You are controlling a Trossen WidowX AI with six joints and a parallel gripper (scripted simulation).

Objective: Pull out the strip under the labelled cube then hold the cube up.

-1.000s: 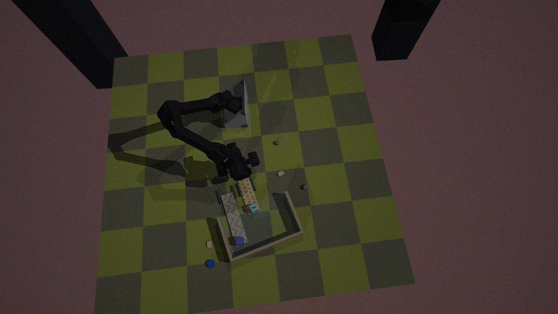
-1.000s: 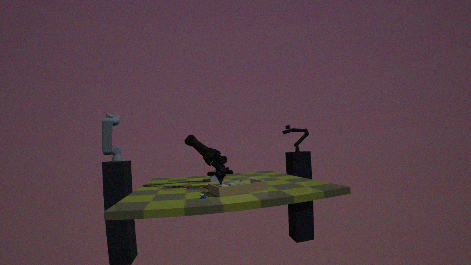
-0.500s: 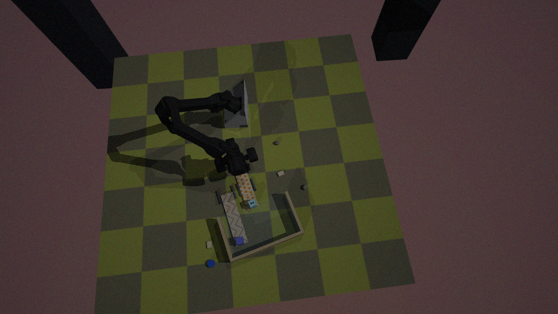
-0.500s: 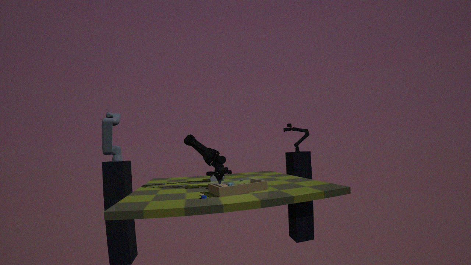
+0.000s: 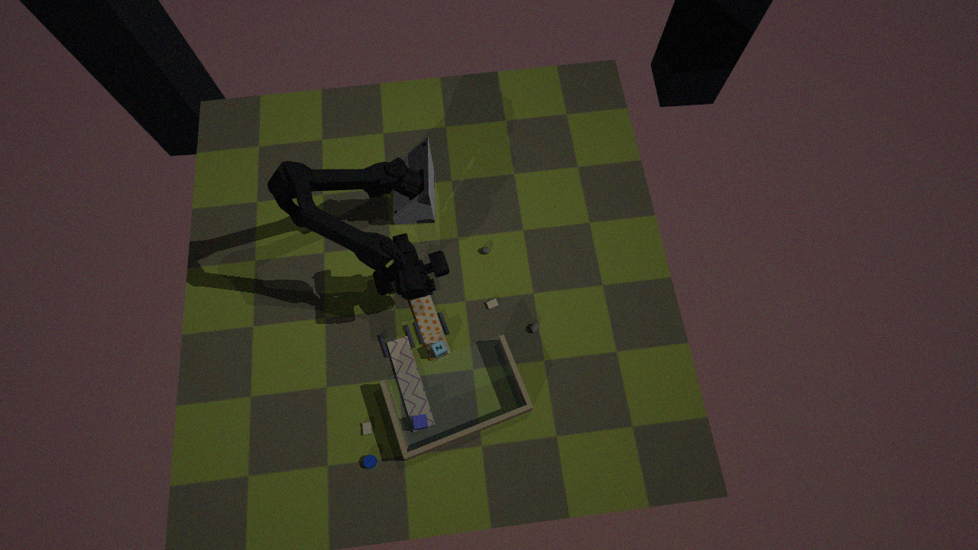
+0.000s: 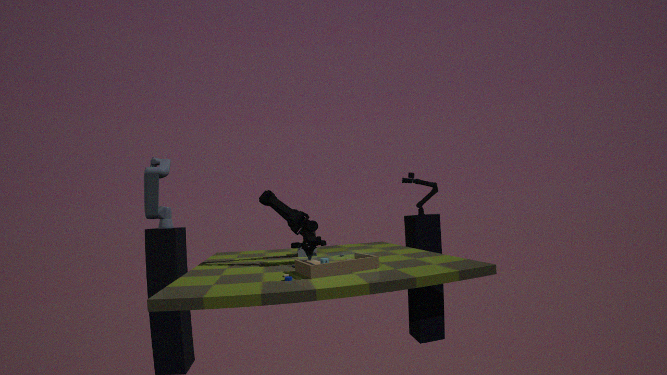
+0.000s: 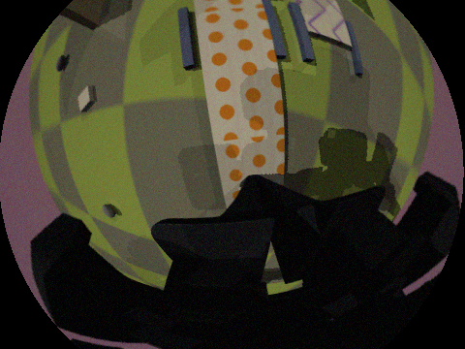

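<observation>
My gripper tip is now 90 mm short of the dotted strip and 30 mm to the right of it. Also, from my gripper tip: blue disc (440 mm ahead, 120 mm to the right); labelled cube (180 mm ahead, 60 mm to the left, 20 mm above).
</observation>
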